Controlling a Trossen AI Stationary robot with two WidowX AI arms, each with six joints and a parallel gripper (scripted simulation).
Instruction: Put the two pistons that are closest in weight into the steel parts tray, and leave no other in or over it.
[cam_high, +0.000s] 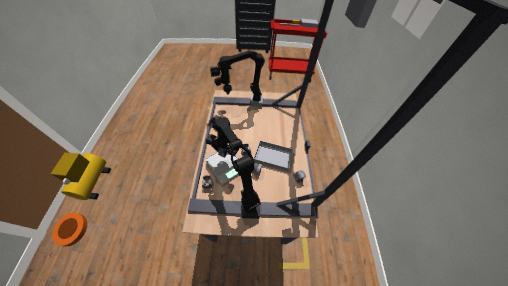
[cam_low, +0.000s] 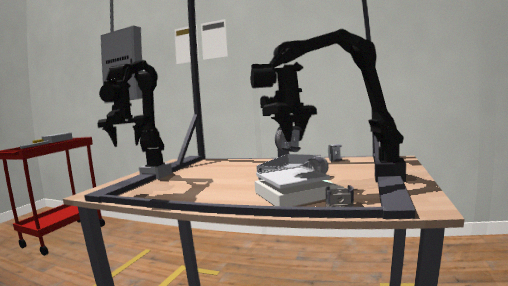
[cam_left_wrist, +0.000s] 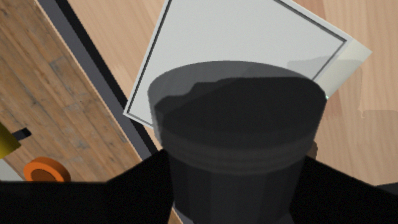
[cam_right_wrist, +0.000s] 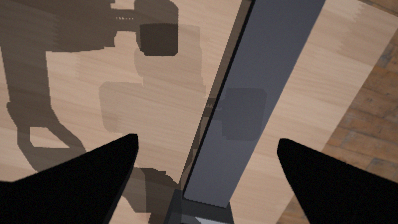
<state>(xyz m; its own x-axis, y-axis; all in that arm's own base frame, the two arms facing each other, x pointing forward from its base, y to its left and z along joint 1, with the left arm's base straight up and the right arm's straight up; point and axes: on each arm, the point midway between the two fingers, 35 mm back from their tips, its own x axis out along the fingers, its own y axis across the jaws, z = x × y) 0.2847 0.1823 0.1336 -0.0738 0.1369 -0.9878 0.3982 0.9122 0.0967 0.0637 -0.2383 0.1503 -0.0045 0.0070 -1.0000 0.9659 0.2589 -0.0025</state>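
Now: the scale plate 10 mm ahead of my left hand, 10 mm to the right of it and 140 mm below it. From my left hand the other things lie so: steel parts tray 320 mm behind, 90 mm to the right, 180 mm below; then white scale 160 mm below.
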